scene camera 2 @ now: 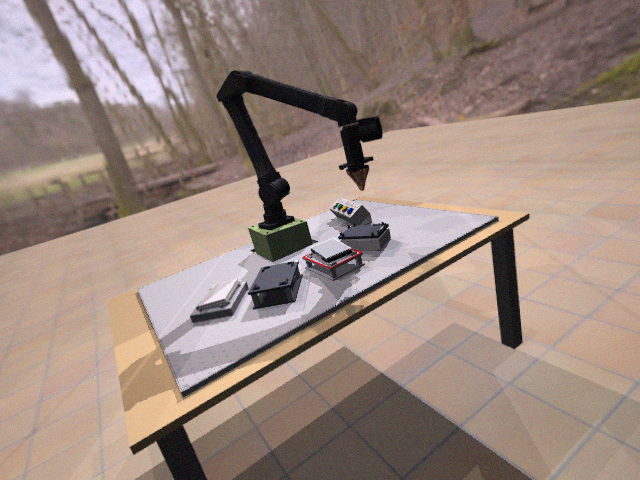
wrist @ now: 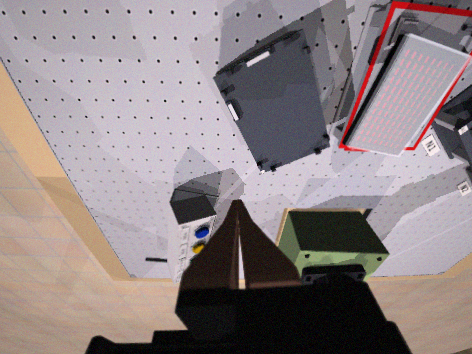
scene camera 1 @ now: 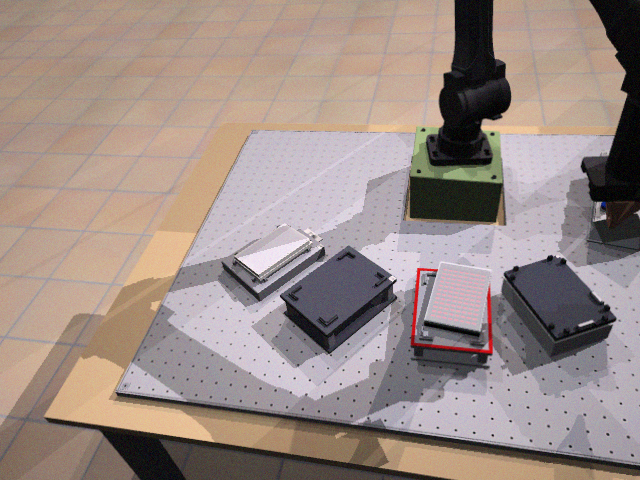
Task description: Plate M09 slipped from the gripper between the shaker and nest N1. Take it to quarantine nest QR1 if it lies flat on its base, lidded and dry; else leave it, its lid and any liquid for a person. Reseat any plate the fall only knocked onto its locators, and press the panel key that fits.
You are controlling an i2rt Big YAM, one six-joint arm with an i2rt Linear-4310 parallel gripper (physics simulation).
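Frame: origin at the arm's base, x right, y ahead, z up, level; metres.
Seen in the pictures: gripper, fingertip midpoint: [scene camera 2: 362,190] [wrist: 237,205] [scene camera 1: 610,226]; arm's base, origin of the base link: [scene camera 2: 276,224] [wrist: 329,276] [scene camera 1: 458,152].
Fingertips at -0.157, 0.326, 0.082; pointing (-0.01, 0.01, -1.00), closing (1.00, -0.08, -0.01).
Note:
Offsets run from my fingertips to a thing's top centre, as dx, dy, dz. "spot": to the spot under its first point.
My gripper [scene camera 1: 612,226] [scene camera 2: 363,189] [wrist: 237,205] is shut and empty, high above the board near the key panel {-0.134, -0.231, -0.092} [scene camera 2: 356,212] [wrist: 187,235], whose blue and yellow keys show in the wrist view. A pale plate with pink wells {+0.207, +0.015, -0.114} [scene camera 1: 459,297] [scene camera 2: 331,250] [wrist: 407,95] sits askew on the red-edged nest {+0.219, +0.027, -0.130} [scene camera 1: 414,310] [scene camera 2: 330,268] [wrist: 371,65], seemingly raised on its locators; I cannot read its name or tell whether it is lidded. The dark shaker-like block {spot: +0.055, +0.023, -0.121} [scene camera 1: 558,294] [scene camera 2: 364,231] [wrist: 280,105] has a bare top. No liquid is discernible.
A dark raised nest {+0.404, -0.019, -0.118} [scene camera 1: 338,289] [scene camera 2: 273,276] with a bare top stands left of the red-edged one. Farther left, a white plate {+0.530, -0.134, -0.130} [scene camera 1: 273,250] [scene camera 2: 219,294] lies on a low grey nest {+0.533, -0.137, -0.143} [scene camera 1: 289,274]. The green arm base [scene camera 1: 454,198] [scene camera 2: 279,242] [wrist: 335,230] stands behind. Labels N1 and N2 show in the wrist view.

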